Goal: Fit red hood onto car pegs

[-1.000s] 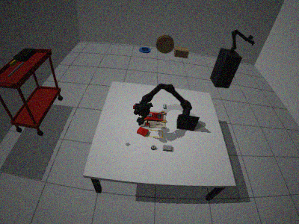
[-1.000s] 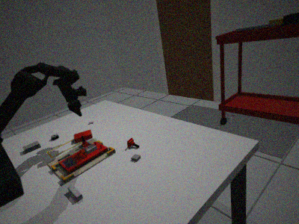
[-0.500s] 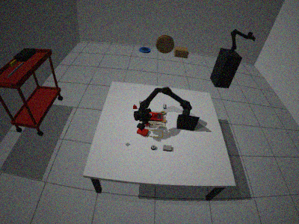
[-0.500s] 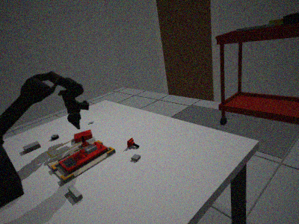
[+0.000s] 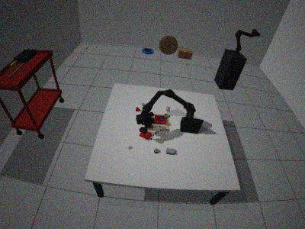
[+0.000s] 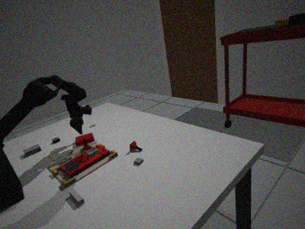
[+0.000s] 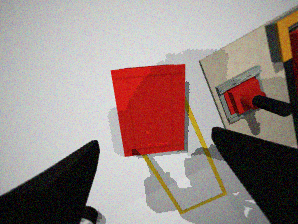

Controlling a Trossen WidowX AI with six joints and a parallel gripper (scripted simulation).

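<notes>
The red hood is 5 cm below my gripper tip.
</notes>
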